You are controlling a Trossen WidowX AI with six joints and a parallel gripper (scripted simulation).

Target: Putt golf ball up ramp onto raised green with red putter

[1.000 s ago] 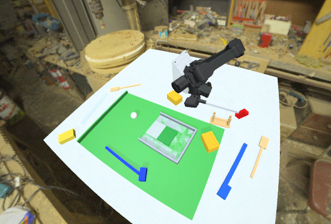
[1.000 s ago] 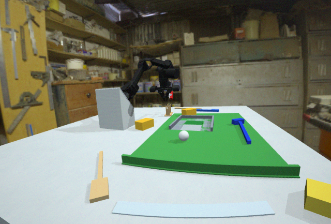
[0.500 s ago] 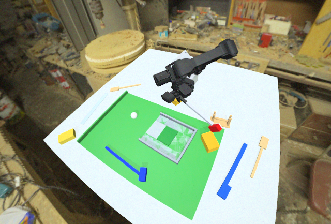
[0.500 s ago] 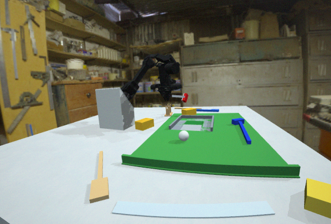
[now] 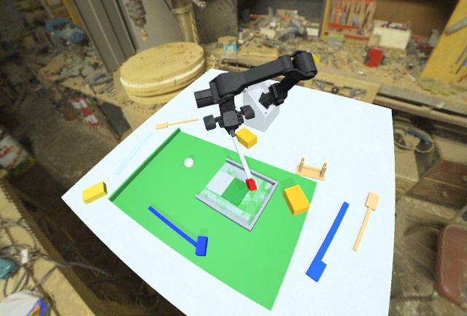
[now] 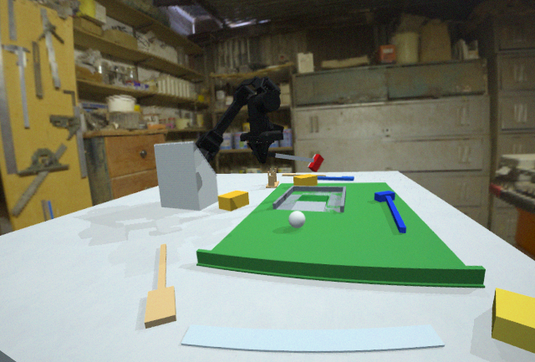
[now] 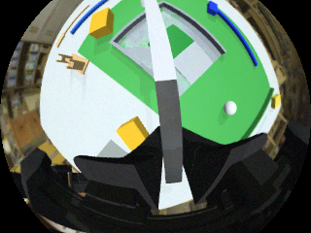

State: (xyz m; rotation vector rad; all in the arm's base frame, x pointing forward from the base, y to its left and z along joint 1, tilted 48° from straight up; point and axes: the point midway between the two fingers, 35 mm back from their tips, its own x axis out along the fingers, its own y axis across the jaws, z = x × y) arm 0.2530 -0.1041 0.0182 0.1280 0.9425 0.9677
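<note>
Now: gripper tip 9 cm short of the red putter and 8 cm to the right of it. Also, from my gripper tip: wooden stand: 3 cm behind, 34 cm to the left, 11 cm below; white golf ball: 12 cm ahead, 17 cm to the right, 13 cm below; green mat: 21 cm ahead, 2 cm to the right, 15 cm below.
</note>
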